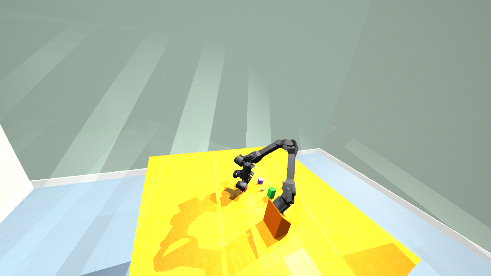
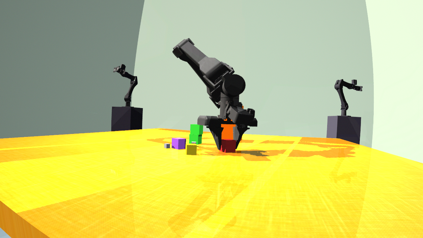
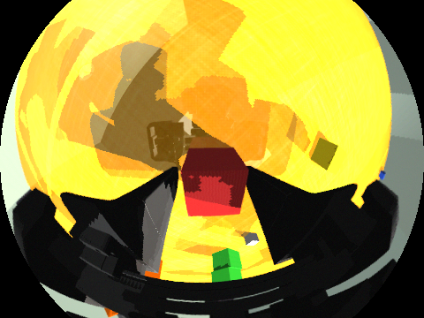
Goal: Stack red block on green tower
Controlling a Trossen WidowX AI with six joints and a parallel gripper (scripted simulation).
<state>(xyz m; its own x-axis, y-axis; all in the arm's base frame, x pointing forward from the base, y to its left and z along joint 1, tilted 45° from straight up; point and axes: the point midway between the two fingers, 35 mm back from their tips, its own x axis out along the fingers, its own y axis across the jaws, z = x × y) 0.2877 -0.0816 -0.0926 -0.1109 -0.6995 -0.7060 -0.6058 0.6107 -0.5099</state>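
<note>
Right now my gripper tip is 60 mm past the tiny pale cube and 120 mm to the left of it. From my gripper tip the other things lie so: purple cube: 20 mm ahead, 150 mm to the right, 10 mm above; then red block: 10 mm above.
</note>
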